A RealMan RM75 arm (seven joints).
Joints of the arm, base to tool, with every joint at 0 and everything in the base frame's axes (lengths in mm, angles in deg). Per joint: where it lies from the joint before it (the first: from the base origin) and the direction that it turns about. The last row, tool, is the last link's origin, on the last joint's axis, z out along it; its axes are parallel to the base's.
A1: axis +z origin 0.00 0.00 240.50
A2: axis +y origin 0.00 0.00 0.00
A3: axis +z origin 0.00 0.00 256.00
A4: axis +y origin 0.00 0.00 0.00
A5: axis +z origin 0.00 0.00 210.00
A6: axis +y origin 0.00 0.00 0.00
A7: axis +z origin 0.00 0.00 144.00
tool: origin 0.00 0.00 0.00
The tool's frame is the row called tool.
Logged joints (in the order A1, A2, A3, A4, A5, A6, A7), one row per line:
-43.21, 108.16, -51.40, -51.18, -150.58, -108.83, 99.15
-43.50, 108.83, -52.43, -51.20, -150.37, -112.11, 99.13
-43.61, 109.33, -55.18, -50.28, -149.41, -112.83, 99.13
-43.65, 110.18, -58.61, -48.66, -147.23, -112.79, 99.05
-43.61, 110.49, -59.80, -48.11, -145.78, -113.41, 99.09
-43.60, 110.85, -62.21, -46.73, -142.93, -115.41, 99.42
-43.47, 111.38, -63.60, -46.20, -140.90, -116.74, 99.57
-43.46, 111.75, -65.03, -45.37, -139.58, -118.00, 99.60
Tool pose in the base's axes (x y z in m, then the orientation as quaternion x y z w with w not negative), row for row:
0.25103, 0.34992, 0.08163, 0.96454, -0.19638, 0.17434, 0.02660
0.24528, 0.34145, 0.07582, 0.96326, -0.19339, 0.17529, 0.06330
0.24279, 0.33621, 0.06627, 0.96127, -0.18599, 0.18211, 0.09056
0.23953, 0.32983, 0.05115, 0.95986, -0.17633, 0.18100, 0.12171
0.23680, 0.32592, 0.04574, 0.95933, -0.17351, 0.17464, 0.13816
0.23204, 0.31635, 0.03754, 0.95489, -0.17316, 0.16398, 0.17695
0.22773, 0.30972, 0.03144, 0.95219, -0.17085, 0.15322, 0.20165
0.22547, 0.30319, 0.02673, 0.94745, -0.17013, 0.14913, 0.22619
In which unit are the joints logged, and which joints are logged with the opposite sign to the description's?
The joints are logged in degrees. Opposite sign: A1.
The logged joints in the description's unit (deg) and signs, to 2 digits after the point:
43.21, 108.16, -51.40, -51.18, -150.58, -108.83, 99.15
43.50, 108.83, -52.43, -51.20, -150.37, -112.11, 99.13
43.61, 109.33, -55.18, -50.28, -149.41, -112.83, 99.13
43.65, 110.18, -58.61, -48.66, -147.23, -112.79, 99.05
43.61, 110.49, -59.80, -48.11, -145.78, -113.41, 99.09
43.60, 110.85, -62.21, -46.73, -142.93, -115.41, 99.42
43.47, 111.38, -63.60, -46.20, -140.90, -116.74, 99.57
43.46, 111.75, -65.03, -45.37, -139.58, -118.00, 99.60

